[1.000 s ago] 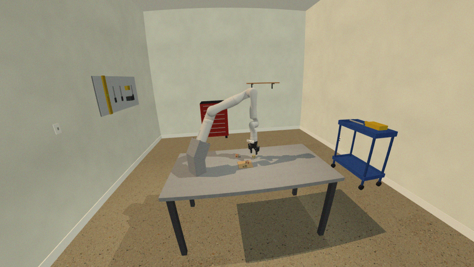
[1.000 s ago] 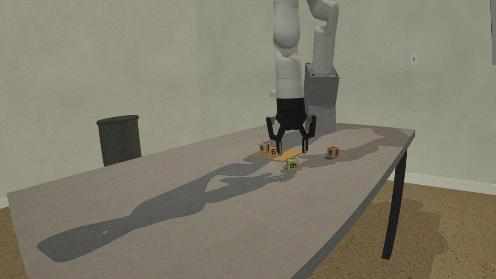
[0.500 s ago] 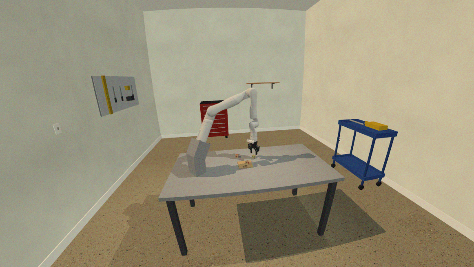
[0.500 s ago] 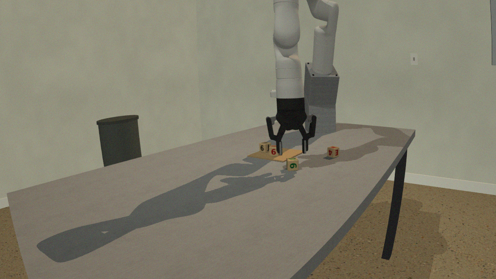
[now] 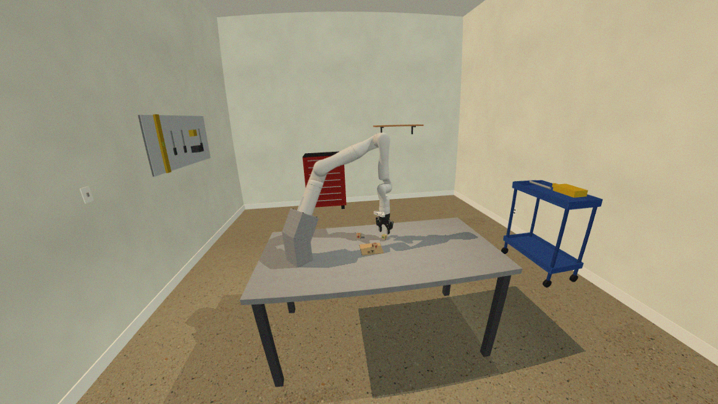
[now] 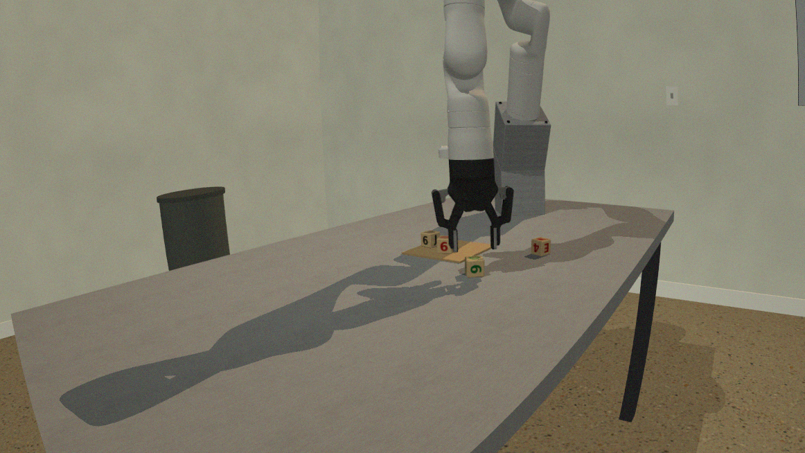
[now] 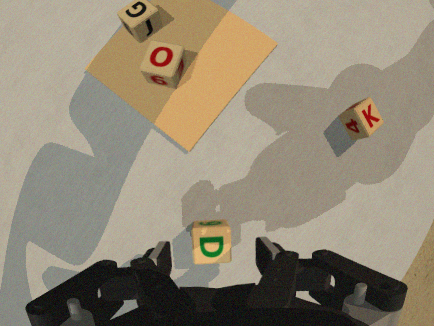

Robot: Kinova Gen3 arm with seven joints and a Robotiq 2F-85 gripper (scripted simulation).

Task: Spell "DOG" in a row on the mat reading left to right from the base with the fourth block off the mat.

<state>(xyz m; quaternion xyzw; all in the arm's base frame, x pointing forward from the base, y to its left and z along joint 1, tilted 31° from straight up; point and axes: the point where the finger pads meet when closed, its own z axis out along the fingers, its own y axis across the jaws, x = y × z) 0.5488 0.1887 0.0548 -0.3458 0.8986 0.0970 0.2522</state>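
Now: the D block 4 cm below my hand. From my hand the other things lie so: O block (8 cm behind, 13 cm to the right, 4 cm below); tan mat (10 cm behind, 14 cm to the right, 6 cm below); G block (10 cm behind, 19 cm to the right, 4 cm below).
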